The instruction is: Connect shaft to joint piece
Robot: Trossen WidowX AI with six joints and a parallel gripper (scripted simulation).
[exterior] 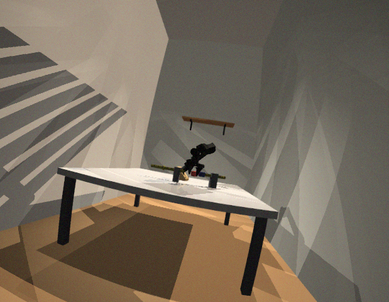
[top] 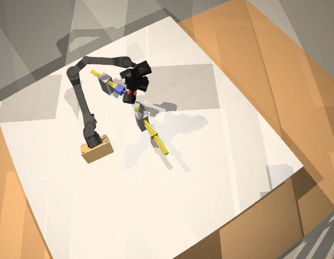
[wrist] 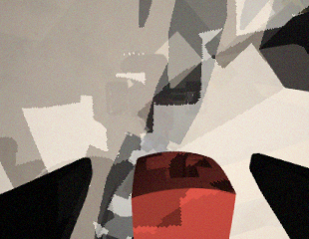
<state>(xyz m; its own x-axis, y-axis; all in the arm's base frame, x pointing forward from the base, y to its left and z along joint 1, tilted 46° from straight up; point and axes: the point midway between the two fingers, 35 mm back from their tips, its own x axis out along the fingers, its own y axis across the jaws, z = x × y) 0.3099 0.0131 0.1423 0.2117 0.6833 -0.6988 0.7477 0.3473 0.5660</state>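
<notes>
Right now the red joint piece is 10 mm to the left of my gripper tip, 10 mm behind it and 10 mm above it.
</notes>
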